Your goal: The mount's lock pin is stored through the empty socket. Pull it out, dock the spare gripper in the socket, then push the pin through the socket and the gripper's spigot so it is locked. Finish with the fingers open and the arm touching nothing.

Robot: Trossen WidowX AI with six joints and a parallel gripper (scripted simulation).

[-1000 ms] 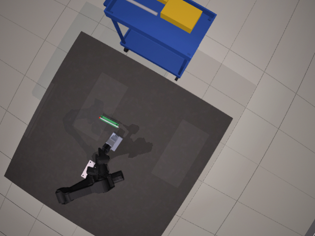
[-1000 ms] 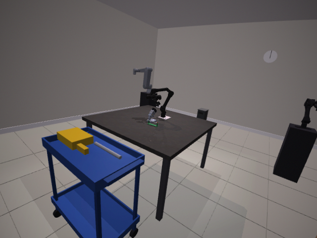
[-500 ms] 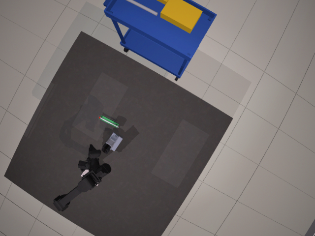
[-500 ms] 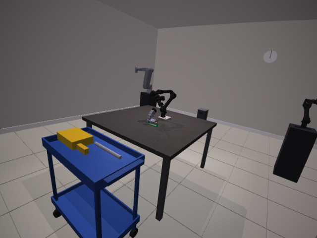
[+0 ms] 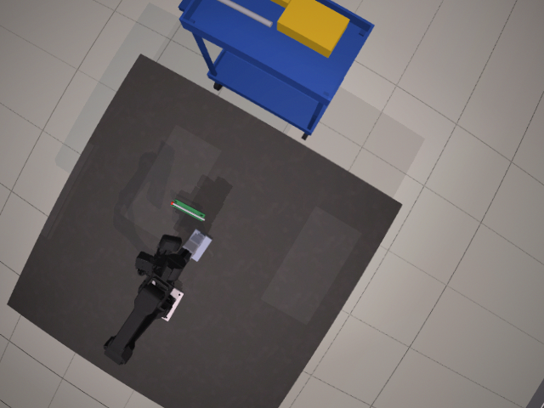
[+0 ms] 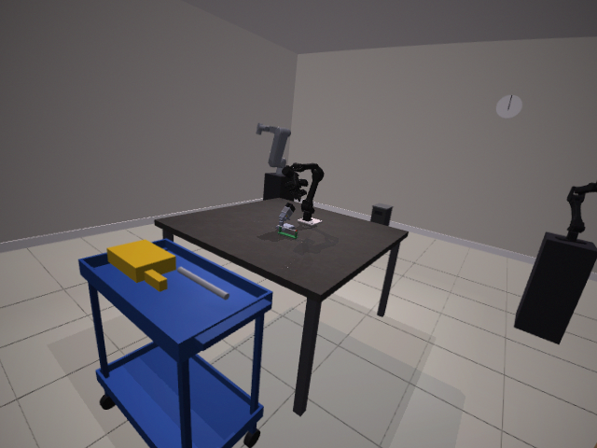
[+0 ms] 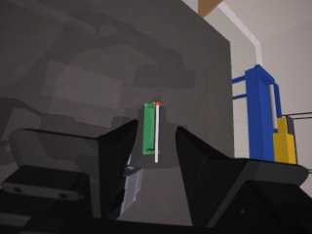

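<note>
The green flat bracket lies 100 mm ahead of my gripper tip, 30 mm to the left of it and 190 mm below it. Round my gripper tip: spare gripper (80 mm to the right, 100 mm below); grey mount (20 mm ahead, 80 mm to the right, 160 mm below).
</note>
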